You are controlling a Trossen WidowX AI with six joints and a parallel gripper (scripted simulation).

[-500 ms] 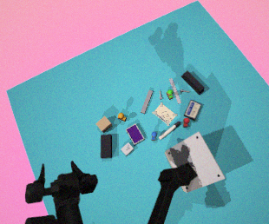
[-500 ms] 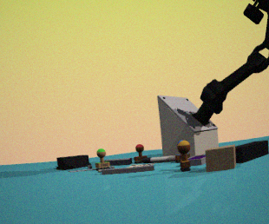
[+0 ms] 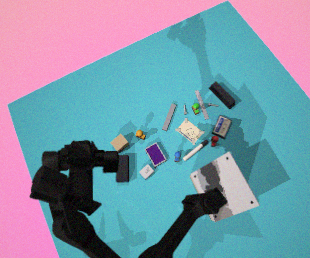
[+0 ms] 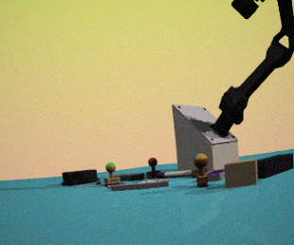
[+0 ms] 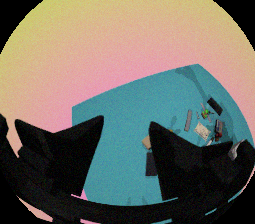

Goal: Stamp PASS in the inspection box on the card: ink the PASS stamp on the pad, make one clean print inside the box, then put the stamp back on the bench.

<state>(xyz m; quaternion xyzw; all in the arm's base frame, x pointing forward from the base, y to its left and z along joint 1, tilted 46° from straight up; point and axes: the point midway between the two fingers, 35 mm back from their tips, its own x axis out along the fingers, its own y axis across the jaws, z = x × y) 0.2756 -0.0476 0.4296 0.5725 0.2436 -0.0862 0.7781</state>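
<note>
My gripper tip is 10 mm short of the green-knobbed stamp, 440 mm to the left of it and 380 mm above it. From my gripper tip the other things lie so: black block (40 mm behind, 30 mm to the right, 380 mm below); then tan box (60 mm ahead, 70 mm to the right, 380 mm below); then orange-knobbed stamp (40 mm ahead, 170 mm to the right, 380 mm below).
</note>
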